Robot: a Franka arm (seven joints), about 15 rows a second.
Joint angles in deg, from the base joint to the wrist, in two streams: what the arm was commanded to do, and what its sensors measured. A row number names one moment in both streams.
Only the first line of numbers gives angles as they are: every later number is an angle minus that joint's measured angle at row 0.
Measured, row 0:
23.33, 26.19, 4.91, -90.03, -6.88, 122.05, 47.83
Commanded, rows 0 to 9:
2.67, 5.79, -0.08, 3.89, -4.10, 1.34, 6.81
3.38, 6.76, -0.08, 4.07, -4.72, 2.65, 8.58
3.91, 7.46, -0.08, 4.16, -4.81, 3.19, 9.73
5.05, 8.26, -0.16, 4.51, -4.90, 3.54, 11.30
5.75, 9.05, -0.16, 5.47, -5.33, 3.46, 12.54
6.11, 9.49, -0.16, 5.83, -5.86, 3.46, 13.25
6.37, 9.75, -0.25, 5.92, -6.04, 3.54, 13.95
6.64, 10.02, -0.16, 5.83, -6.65, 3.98, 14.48
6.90, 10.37, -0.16, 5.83, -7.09, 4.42, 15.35
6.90, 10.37, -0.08, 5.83, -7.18, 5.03, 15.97
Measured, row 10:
6.72, 9.04, -0.14, 4.19, -5.11, 4.06, 13.54
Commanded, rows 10 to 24:
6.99, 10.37, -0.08, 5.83, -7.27, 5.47, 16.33
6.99, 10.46, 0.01, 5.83, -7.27, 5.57, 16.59
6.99, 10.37, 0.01, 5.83, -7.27, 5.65, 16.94
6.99, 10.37, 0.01, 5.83, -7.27, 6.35, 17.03
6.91, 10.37, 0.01, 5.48, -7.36, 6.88, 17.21
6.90, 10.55, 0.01, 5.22, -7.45, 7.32, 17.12
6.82, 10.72, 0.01, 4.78, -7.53, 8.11, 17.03
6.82, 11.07, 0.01, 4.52, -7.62, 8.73, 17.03
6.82, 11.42, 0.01, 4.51, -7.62, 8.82, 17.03
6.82, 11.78, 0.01, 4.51, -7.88, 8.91, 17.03
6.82, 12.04, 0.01, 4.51, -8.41, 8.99, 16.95
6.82, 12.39, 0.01, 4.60, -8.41, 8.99, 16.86
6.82, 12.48, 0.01, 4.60, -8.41, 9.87, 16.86
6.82, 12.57, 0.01, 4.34, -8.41, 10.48, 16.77
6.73, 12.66, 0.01, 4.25, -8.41, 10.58, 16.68
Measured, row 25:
7.01, 12.29, -0.20, 4.40, -6.29, 9.14, 15.17
